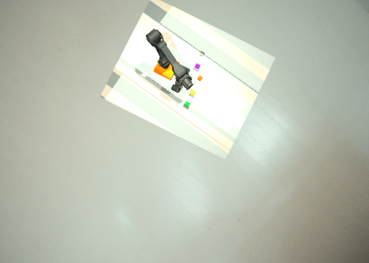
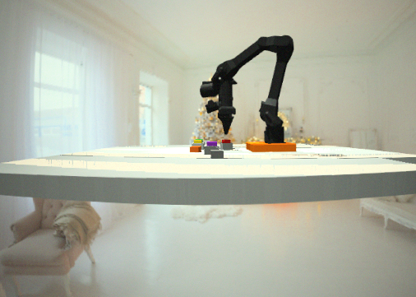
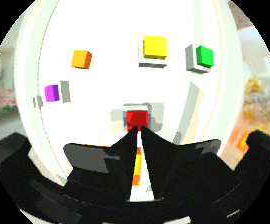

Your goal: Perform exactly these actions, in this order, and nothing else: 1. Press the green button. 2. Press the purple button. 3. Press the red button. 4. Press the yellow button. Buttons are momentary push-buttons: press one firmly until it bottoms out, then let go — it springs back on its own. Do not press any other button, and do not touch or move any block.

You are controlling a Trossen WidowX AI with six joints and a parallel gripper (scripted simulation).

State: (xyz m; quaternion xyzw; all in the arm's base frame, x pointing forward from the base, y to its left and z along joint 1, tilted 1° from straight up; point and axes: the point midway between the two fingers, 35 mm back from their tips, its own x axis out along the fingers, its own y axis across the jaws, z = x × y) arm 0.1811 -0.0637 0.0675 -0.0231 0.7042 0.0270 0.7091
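Right now my gripper tip is 30 mm above the red button. From my gripper tip the other things lie so: green button: 130 mm ahead, 120 mm to the right, 30 mm below; then yellow button: 120 mm ahead, 20 mm to the right, 30 mm below; then orange block: 110 mm ahead, 110 mm to the left, 50 mm below.
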